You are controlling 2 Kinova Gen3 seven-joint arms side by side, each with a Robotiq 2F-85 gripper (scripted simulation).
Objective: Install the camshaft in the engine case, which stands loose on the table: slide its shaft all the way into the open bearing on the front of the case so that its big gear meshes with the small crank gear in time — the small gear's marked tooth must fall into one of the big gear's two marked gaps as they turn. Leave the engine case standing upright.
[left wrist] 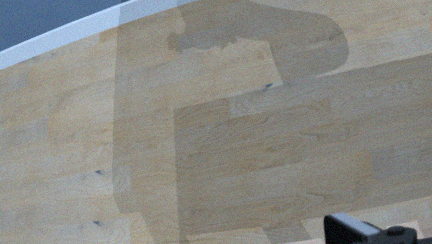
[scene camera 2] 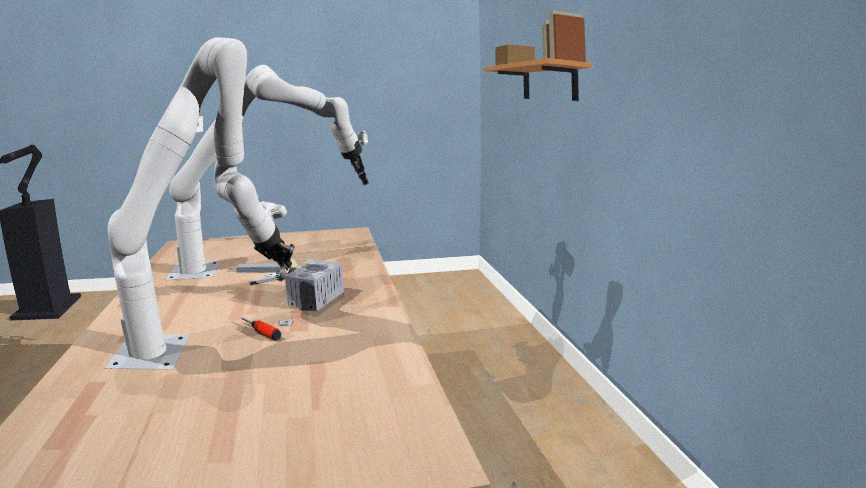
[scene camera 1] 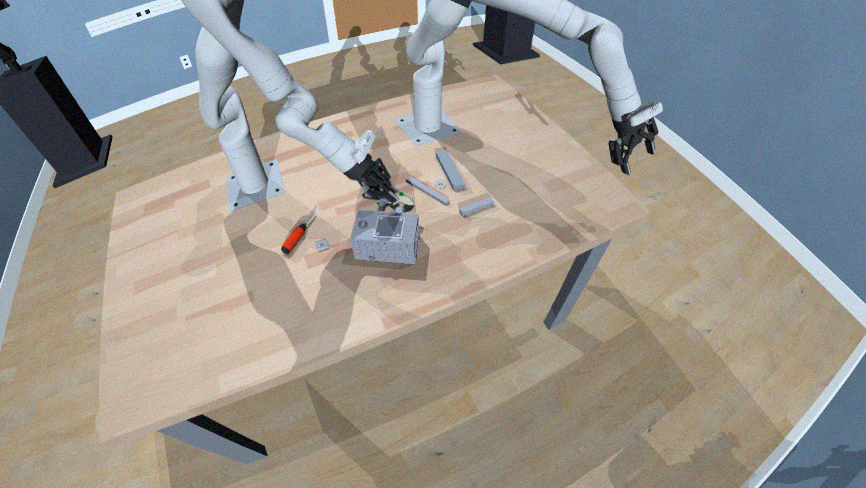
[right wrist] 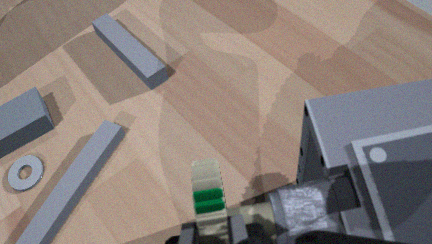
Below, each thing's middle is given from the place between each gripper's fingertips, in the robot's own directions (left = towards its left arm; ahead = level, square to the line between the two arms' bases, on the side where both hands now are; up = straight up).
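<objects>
The washer [right wrist: 31, 161] is what I measure my right gripper [scene camera 1: 397, 198] from: the gripper is 170 mm to the right of it, 60 mm past it and 90 mm above it. Going by their middles, the washer is the nearest to my right gripper of the things named here. The short bar [right wrist: 146, 66], counted from my right hand, is 210 mm to the left and 70 mm ahead, and it is 80 mm below.
My left gripper [scene camera 1: 639, 163] is 220 mm past the short bar, 320 mm to the left of it and 220 mm above it. From my left hand I find the washer 340 mm behind, 360 mm to the right and 230 mm below. By its middle, the washer is nearer to my right gripper than to my left gripper.
</objects>
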